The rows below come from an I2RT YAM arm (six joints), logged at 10 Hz.
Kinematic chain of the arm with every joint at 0, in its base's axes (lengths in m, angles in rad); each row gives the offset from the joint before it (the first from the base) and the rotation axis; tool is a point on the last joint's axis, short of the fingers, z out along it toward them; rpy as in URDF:
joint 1: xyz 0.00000 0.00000 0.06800 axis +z
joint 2: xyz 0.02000 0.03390 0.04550 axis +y
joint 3: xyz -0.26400 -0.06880 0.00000 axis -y
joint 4: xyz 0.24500 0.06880 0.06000 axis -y
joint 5: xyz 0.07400 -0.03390 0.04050 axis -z
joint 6: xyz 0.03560 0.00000 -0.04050 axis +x
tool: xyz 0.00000 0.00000 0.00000 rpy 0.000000 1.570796 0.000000
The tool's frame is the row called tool.
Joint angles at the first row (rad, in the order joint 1, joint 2, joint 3, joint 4, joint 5, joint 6):
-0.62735, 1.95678, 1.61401, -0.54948, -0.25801, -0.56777
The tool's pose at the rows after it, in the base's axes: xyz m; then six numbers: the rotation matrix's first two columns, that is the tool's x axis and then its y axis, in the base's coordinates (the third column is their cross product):
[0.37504, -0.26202, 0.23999, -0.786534, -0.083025, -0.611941, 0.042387, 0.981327, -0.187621]
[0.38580, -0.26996, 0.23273, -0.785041, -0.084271, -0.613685, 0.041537, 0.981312, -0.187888]
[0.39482, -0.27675, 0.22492, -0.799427, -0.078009, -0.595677, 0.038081, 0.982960, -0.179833]
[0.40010, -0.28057, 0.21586, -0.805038, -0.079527, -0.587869, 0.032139, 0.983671, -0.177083]
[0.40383, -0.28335, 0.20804, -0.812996, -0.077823, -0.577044, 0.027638, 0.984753, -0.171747]
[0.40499, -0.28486, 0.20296, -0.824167, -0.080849, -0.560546, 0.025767, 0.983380, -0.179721]
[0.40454, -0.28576, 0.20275, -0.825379, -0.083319, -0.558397, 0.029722, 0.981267, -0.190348]
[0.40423, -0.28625, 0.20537, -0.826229, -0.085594, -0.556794, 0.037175, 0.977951, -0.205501]
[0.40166, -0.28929, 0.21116, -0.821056, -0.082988, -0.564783, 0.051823, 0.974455, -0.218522]
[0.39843, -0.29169, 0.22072, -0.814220, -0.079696, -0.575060, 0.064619, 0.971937, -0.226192]
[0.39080, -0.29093, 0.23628, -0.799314, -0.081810, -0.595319, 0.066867, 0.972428, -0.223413]
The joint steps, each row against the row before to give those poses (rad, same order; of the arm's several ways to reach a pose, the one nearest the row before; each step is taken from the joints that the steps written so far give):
0.00034, 0.08297, 0.09283, -0.02484, 0.03520, -0.00518
-0.00039, 0.05706, 0.05622, 0.00272, -0.00185, -0.00071
0.00000, 0.05910, 0.06754, -0.03370, 0.00570, -0.00330
0.00003, 0.03572, 0.02382, 0.00073, 0.00020, -0.00548
-0.00002, 0.02940, 0.02056, -0.00671, 0.00158, -0.00382
-0.00002, 0.01497, 0.00796, -0.00613, 0.01529, -0.00893
-0.00132, -0.00104, -0.00344, 0.00690, 0.00962, -0.00305
-0.00013, -0.00456, 0.00113, 0.00292, 0.01474, -0.00109
-0.00755, -0.01051, 0.00155, 0.00533, 0.00667, 0.00144
-0.00776, -0.01496, 0.00944, -0.00801, 0.00054, 0.00253
-0.00964, -0.04001, -0.00784, -0.01307, -0.02071, -0.00060

